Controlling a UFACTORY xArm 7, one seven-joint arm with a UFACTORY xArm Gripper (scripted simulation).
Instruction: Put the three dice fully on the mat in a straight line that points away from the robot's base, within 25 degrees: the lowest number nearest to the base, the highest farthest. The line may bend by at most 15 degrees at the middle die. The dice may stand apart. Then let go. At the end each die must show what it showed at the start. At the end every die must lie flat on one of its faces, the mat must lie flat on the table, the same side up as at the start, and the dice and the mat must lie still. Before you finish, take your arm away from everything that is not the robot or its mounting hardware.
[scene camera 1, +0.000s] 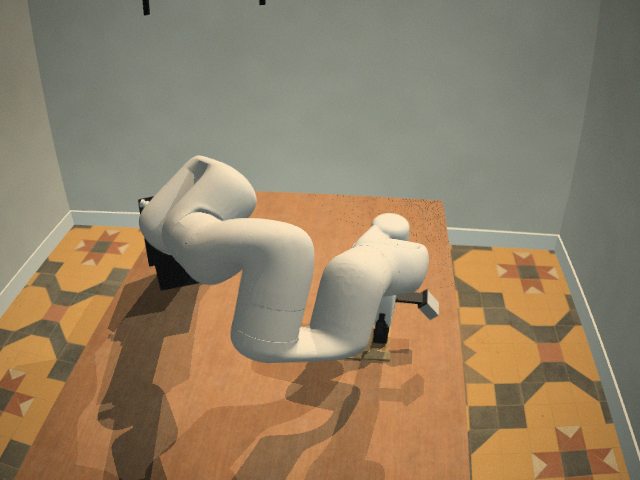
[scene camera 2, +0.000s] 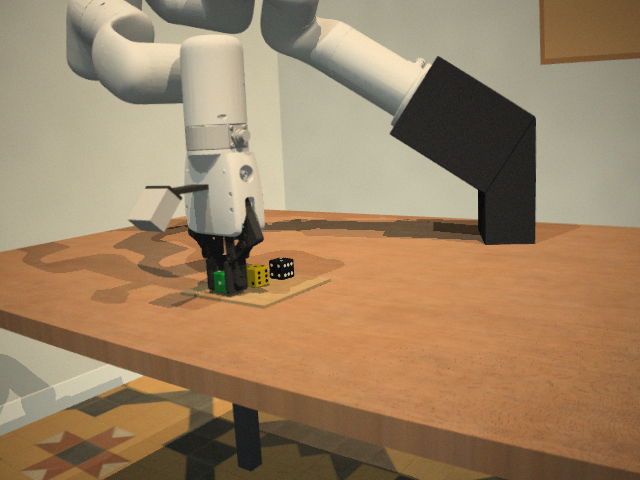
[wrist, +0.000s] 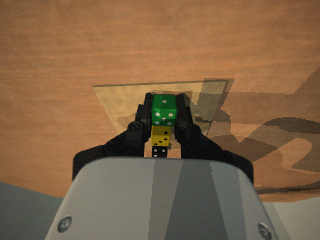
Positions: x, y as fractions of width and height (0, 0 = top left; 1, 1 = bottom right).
my gripper: scene camera 1 0.59, 0.70; scene camera 2 0.36, 0.60; wrist 0.51, 0.44
